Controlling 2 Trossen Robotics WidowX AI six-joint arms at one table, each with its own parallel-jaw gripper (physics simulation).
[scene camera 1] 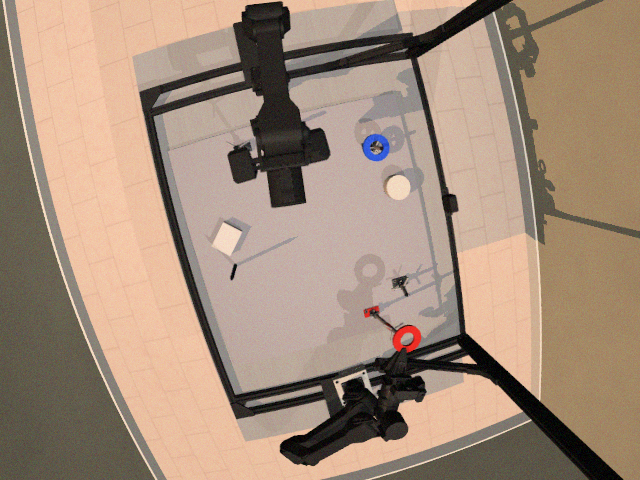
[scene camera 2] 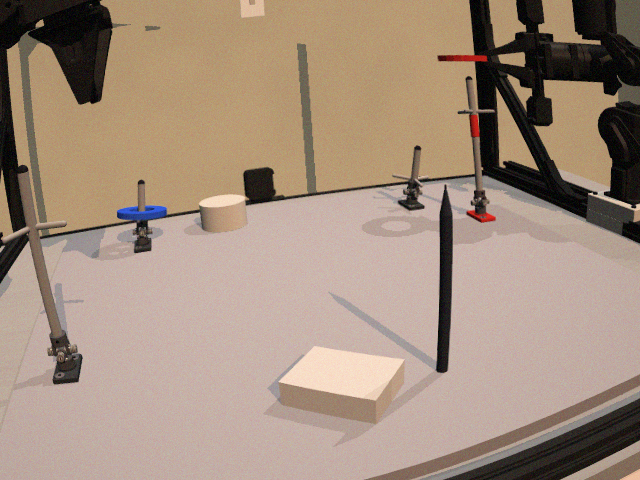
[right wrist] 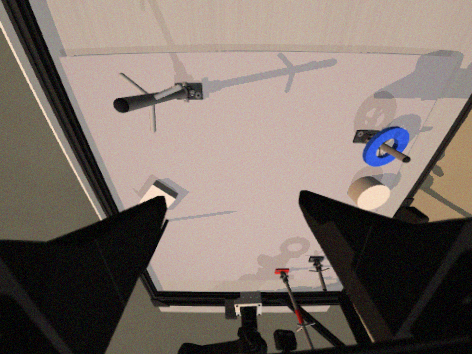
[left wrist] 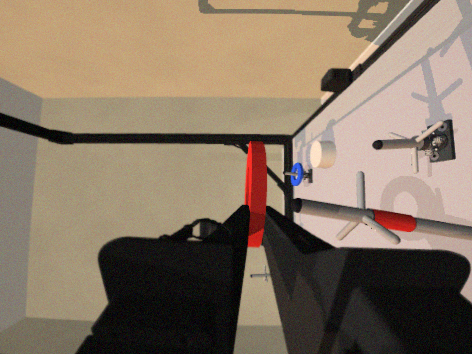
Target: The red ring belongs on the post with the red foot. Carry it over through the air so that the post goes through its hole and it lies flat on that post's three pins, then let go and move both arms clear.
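Frame: origin at the left arm's base, x left, y back, z up, level; metres.
Where they show: left gripper, fingertip midpoint: [scene camera 1: 403, 347] [scene camera 2: 477, 58] [left wrist: 254, 212]; right gripper, fingertip midpoint: [scene camera 2: 91, 102] [right wrist: 233, 199]; left arm's base at its link origin: [scene camera 1: 353, 388] [scene camera 2: 629, 197] [right wrist: 248, 310].
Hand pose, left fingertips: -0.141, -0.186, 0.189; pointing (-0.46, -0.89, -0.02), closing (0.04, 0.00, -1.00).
Observation:
Things, the pixels of their top centre, and the offset from my left fingertips, as dx, dy, dz. "*": a spot on its surface instead.
- red ring at its top centre: [left wrist: 245, 193] [scene camera 2: 462, 54] [scene camera 1: 407, 339] -0.013, -0.018, +0.005
- post with the red foot, surface spot: [left wrist: 395, 220] * +0.005, -0.012, -0.095
- short post at a spot on its surface: [scene camera 2: 415, 166] * -0.066, -0.075, -0.159
- blue ring at its top centre: [scene camera 2: 140, 205] [right wrist: 389, 149] [scene camera 1: 377, 147] [left wrist: 293, 174] -0.105, -0.454, -0.163
- white cylinder at its top centre: [scene camera 2: 221, 200] [scene camera 1: 398, 187] [left wrist: 315, 154] [right wrist: 373, 198] -0.134, -0.337, -0.183
- tall post at a spot on its surface: [scene camera 2: 41, 268] * +0.222, -0.553, -0.121
- black pointed rod at its top centre: [scene camera 2: 445, 184] +0.332, -0.272, -0.079
- pale block at its top centre: [scene camera 2: 342, 371] [right wrist: 156, 201] [scene camera 1: 226, 239] +0.327, -0.348, -0.199
The red ring [scene camera 1: 397, 343] [scene camera 2: 460, 58] [left wrist: 257, 175] is level in the air, gripped at its edge. My left gripper [scene camera 1: 403, 351] [scene camera 2: 488, 58] [left wrist: 254, 212] is shut on it. The post with the red foot [scene camera 1: 383, 321] [scene camera 2: 476, 155] [left wrist: 395, 220] [right wrist: 291, 295] stands below. In scene camera 2 its tip is a little under the ring; in the left wrist view the tip is apart from the ring. Its three pins are bare. Whether hole and tip line up, I cannot tell. My right gripper [scene camera 2: 89, 101] [right wrist: 233, 199] is open and empty, high over the table; its fingertips are hidden in scene camera 1.
A short post [scene camera 1: 399, 282] [scene camera 2: 415, 166] stands near the red-footed one. A blue ring [scene camera 1: 366, 148] [scene camera 2: 126, 212] sits on another post beside a white cylinder [scene camera 1: 398, 187] [scene camera 2: 223, 215]. A tall post [scene camera 2: 41, 268], black pointed rod [scene camera 2: 445, 279] and pale block [scene camera 1: 226, 238] [scene camera 2: 336, 377] stand elsewhere.

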